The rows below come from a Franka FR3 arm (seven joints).
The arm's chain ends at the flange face. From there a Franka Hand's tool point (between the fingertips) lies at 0.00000 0.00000 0.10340 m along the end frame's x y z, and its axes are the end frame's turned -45 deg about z.
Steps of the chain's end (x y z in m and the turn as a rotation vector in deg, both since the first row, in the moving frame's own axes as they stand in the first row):
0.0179, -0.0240, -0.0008, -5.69, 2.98, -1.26
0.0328, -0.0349, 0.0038, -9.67, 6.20, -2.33
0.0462, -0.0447, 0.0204, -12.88, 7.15, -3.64
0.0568, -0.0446, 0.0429, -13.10, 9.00, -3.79
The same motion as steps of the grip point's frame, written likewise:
0.0263, 0.0068, -0.0014, -6.13, -1.92, -1.26
0.0439, 0.0187, 0.0017, -11.22, -2.45, -2.33
0.0579, 0.0266, 0.0170, -14.16, -4.05, -3.64
0.0675, 0.0366, 0.0389, -15.63, -2.90, -3.79

